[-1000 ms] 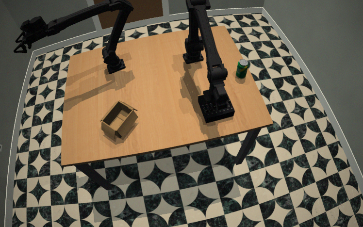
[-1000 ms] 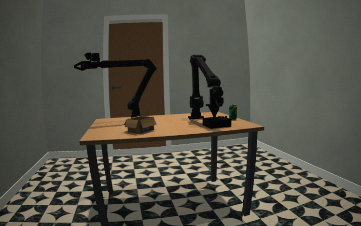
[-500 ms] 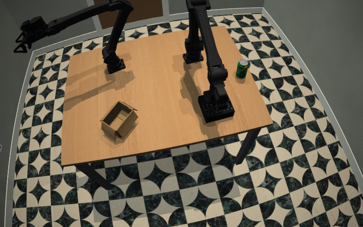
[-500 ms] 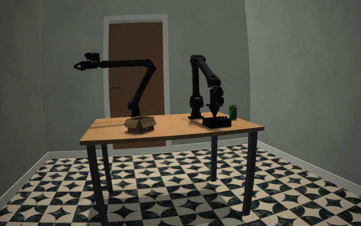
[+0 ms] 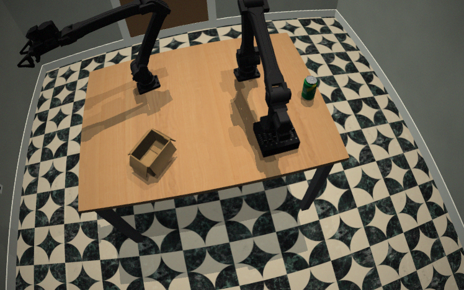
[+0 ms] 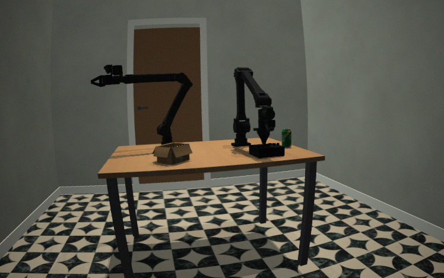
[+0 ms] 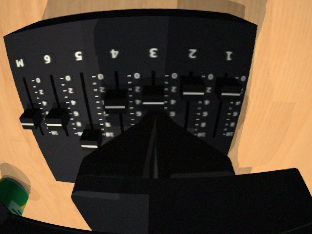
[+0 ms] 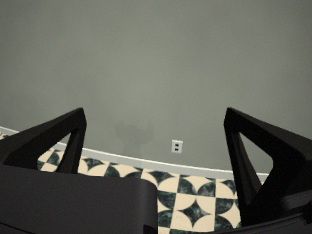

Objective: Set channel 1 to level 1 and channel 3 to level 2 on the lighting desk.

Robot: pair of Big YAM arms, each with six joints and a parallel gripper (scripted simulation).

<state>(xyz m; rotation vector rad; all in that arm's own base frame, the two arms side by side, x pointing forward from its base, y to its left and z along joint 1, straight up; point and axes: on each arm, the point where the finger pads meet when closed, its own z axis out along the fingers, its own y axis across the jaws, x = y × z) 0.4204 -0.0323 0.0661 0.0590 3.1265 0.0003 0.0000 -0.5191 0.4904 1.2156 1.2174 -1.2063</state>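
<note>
My left gripper is now 20 mm short of the channel 3 knob. Also, from my left hand: channel 1 fader knob: 40 mm to the right, 30 mm ahead; channel 2 cap: 30 mm ahead, 20 mm to the right; channel 4 fader cap: 30 mm to the left, 10 mm ahead.
</note>
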